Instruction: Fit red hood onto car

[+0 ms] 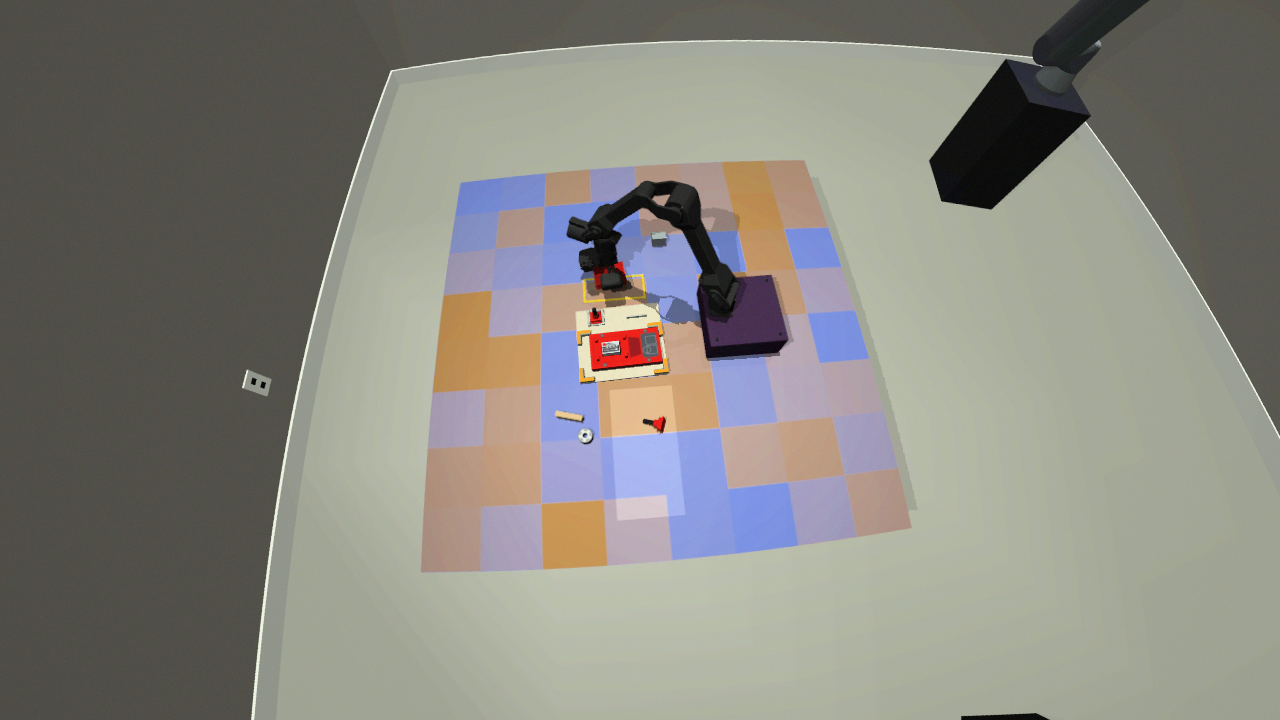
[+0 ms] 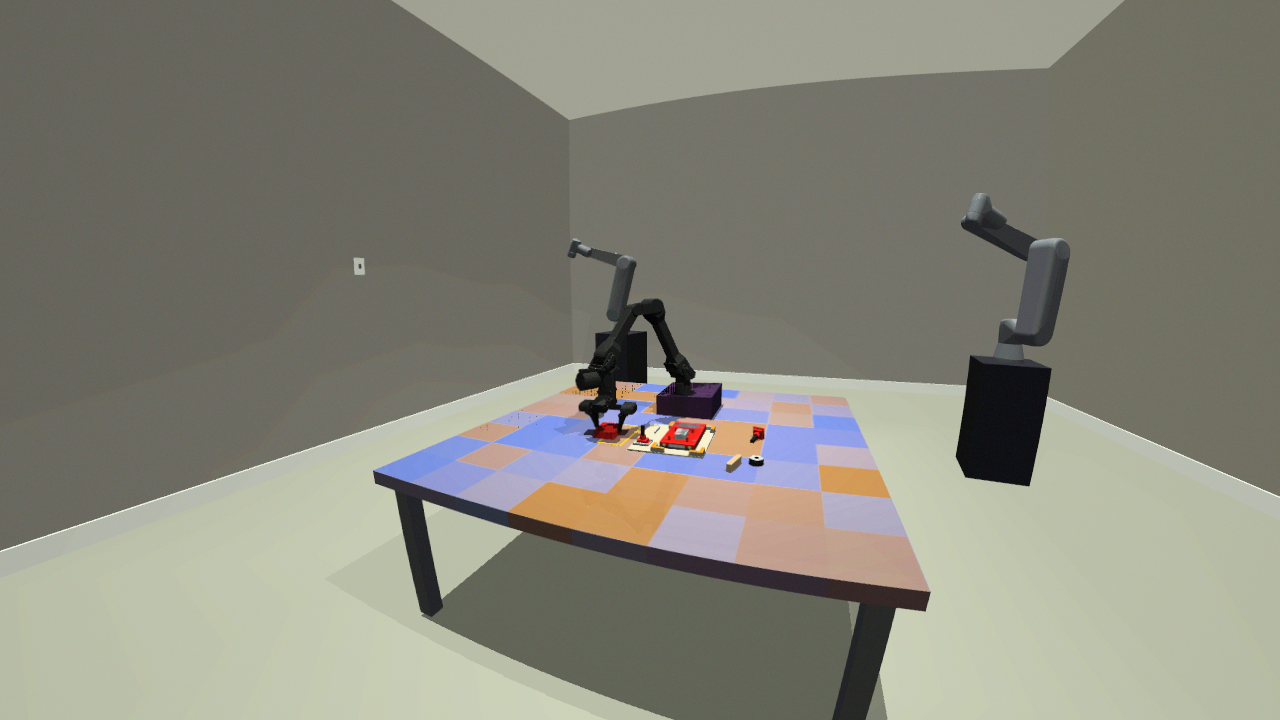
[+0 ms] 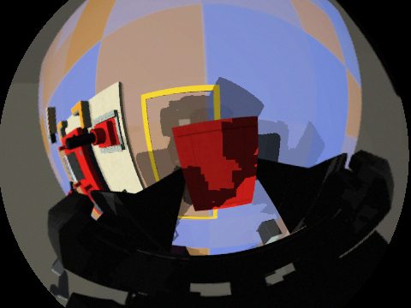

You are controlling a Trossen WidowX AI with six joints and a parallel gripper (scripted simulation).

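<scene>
Now: the grey engine block 250 mm to the left of my gripper tip, 40 mm behind it and 10 mm above it. Round my gripper tip: red hood (10 mm above); then wooden block (450 mm to the left, 50 mm ahead); then cream jig (230 mm to the left, 60 mm behind).
</scene>
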